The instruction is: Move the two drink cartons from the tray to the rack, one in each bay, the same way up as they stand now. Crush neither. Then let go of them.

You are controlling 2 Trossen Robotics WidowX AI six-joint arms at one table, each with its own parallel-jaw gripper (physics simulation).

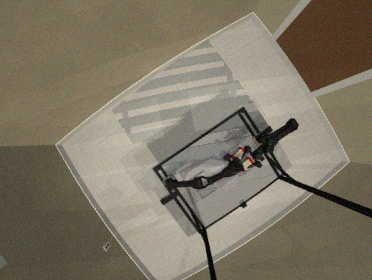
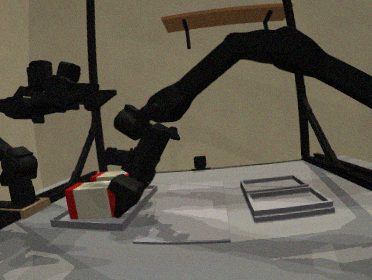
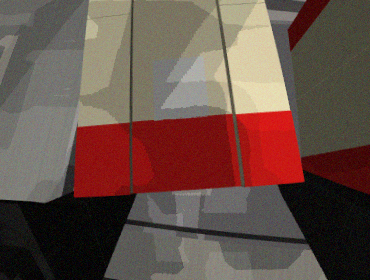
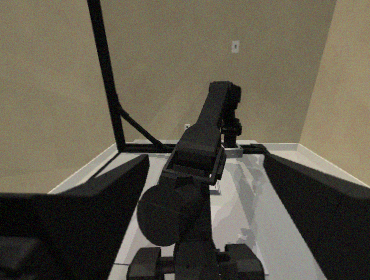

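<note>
Two cream drink cartons with red end bands lie on their sides in the low grey tray at the left. The front carton has my left gripper around its red end. The fingers stand wide open on either side and do not grip it. The rear carton lies beside it. My right gripper is open and empty, high above the tray's far end. The two-bay grey rack is empty at the right.
A thin grey sheet lies flat between tray and rack. Black frame posts stand at the table's corners, and a wooden board hangs overhead. A small black block sits at the far table edge.
</note>
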